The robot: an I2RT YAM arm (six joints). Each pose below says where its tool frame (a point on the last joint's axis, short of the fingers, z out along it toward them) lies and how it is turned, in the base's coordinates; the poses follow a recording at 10 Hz.
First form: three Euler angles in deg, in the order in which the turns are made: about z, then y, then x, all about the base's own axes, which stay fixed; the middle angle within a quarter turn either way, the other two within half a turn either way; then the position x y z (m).
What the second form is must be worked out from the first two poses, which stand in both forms.
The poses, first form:
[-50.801, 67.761, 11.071, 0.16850, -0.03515, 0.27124]
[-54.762, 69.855, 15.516, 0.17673, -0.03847, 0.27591]
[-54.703, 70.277, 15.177, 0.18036, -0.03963, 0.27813]
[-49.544, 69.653, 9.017, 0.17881, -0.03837, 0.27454]
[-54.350, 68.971, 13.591, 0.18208, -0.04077, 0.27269]
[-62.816, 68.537, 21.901, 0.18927, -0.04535, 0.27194]
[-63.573, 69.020, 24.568, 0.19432, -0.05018, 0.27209]
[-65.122, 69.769, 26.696, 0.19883, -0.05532, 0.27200]
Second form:
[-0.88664, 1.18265, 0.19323, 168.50, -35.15, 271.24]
[-0.95578, 1.21920, 0.27081, 176.73, -38.47, 275.91]
[-0.95475, 1.22657, 0.26489, 180.36, -39.63, 278.13]
[-0.86471, 1.21567, 0.15738, 178.81, -38.37, 274.54]
[-0.94859, 1.20377, 0.23721, 182.08, -40.77, 272.69]
[-1.09635, 1.19620, 0.38224, 189.27, -45.35, 271.94]
[-1.10956, 1.20463, 0.42879, 194.32, -50.18, 272.09]
[-1.13659, 1.21770, 0.46593, 198.83, -55.32, 272.00]

